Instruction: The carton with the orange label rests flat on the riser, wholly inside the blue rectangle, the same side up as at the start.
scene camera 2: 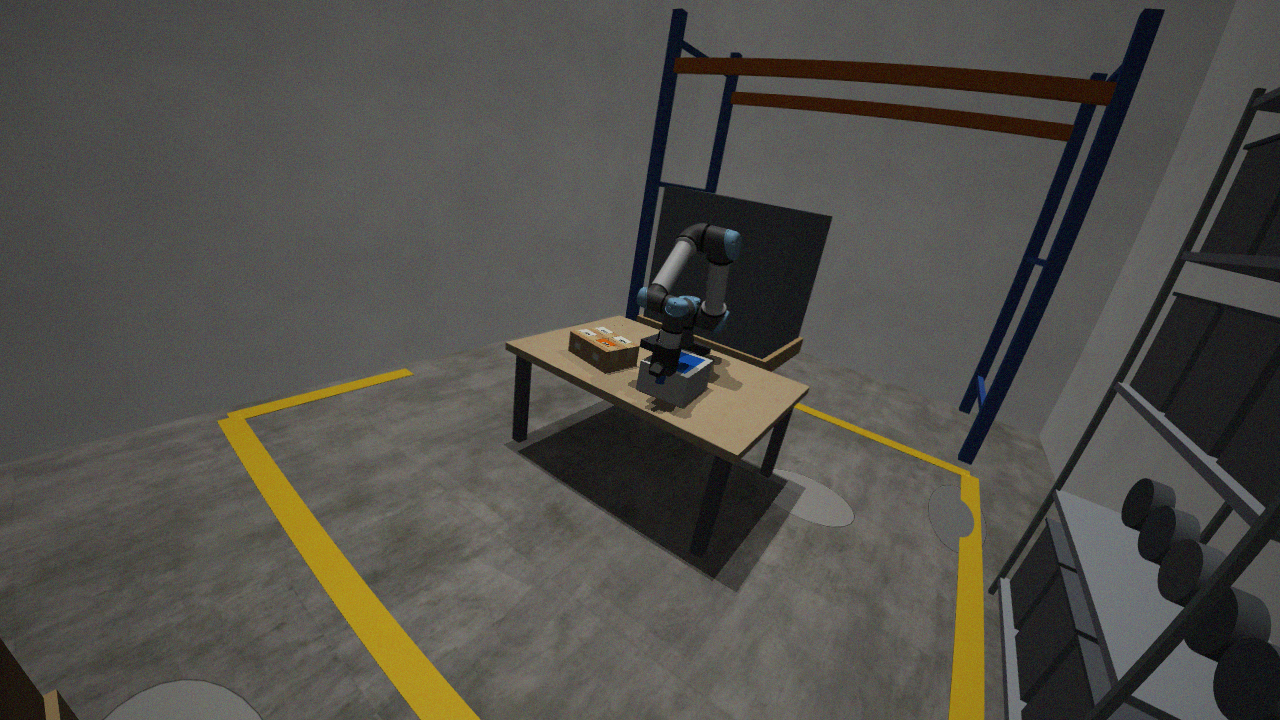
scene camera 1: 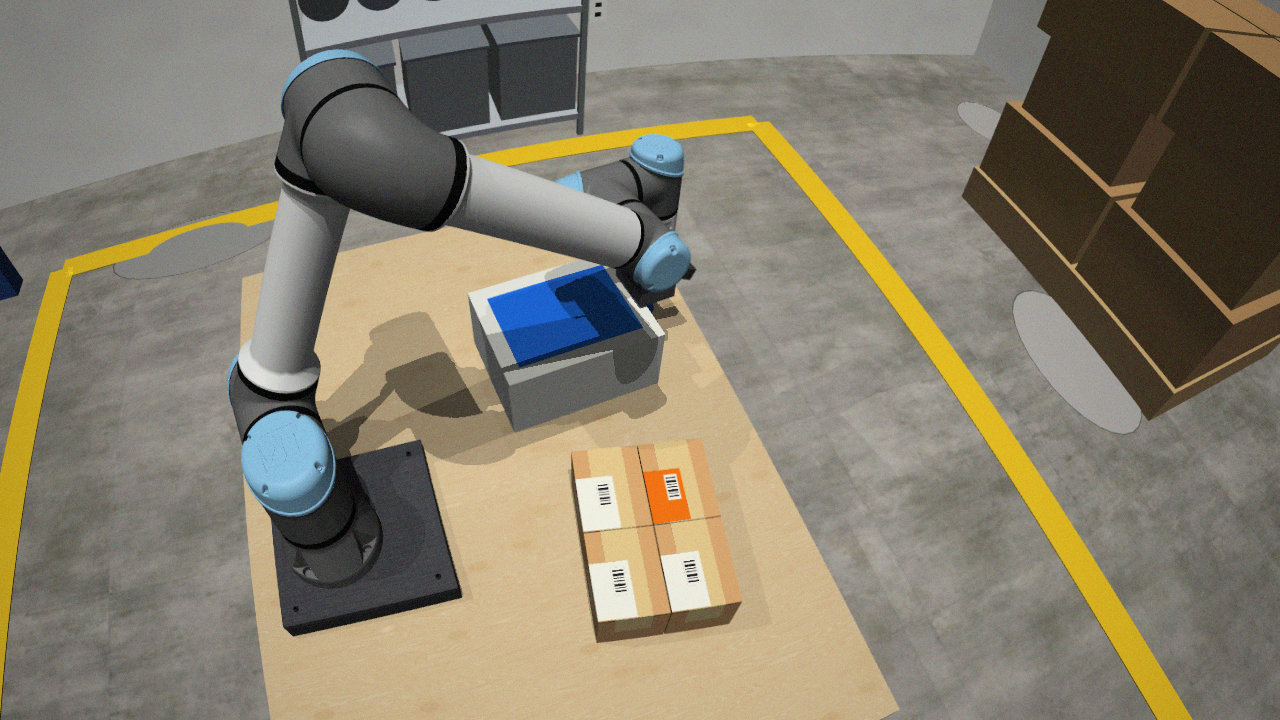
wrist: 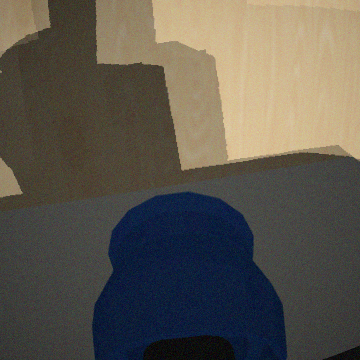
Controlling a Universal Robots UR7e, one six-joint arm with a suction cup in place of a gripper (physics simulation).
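Pixels of known places: hand, tool point: (scene camera 2: 660, 382) (wrist: 180, 259); arm's base, link origin: (scene camera 1: 333, 541).
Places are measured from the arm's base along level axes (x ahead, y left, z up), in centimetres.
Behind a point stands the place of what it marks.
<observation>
The carton with the orange label (scene camera 1: 666, 505) @(x 44.1, y -16.6, z 5.7 cm) (scene camera 2: 606, 341) @(x 43.7, y -15.8, z 5.7 cm) lies label up in a two-by-two block with three white-labelled cartons, on the table. The grey riser (scene camera 1: 581, 389) @(x 43.8, y 8.2, z 1.8 cm) (scene camera 2: 671, 391) @(x 57.9, y 22.4, z 1.1 cm) (wrist: 315, 220) @(x 57.6, y 12.8, z 1.3 cm) stands apart from them, with a filled blue rectangle (scene camera 1: 529, 311) @(x 40.7, y 20.6, z 8.6 cm) (scene camera 2: 692, 361) @(x 41.5, y 22.7, z 8.6 cm) on its white-edged top; no carton is on it. My suction gripper (scene camera 1: 650, 306) (scene camera 2: 660, 377) (wrist: 181, 240) carries nothing. Its blue cup is low, just outside the riser's outer side, and is partly hidden behind the riser's edge in the first scene view. The wrist view shows the riser's side behind the cup.
The white-labelled cartons (scene camera 1: 597, 501) @(x 36.2, y -12.0, z 5.7 cm) (scene camera 1: 617, 582) @(x 33.1, y -23.7, z 5.7 cm) (scene camera 1: 689, 577) @(x 41.5, y -27.2, z 5.7 cm) touch the orange-labelled one's block. The wooden table (scene camera 1: 501, 653) @(x 16.1, y -23.5, z -3.4 cm) (scene camera 2: 751, 407) @(x 37.6, y 49.2, z -3.4 cm) (wrist: 290, 85) @(x 61.7, y 11.6, z -3.4 cm) ends close beyond the cup. My dark base plate (scene camera 1: 420, 546) @(x 11.9, y -5.7, z 0.1 cm) is on the table. Stacked brown boxes (scene camera 1: 1163, 295) stand off the table.
</observation>
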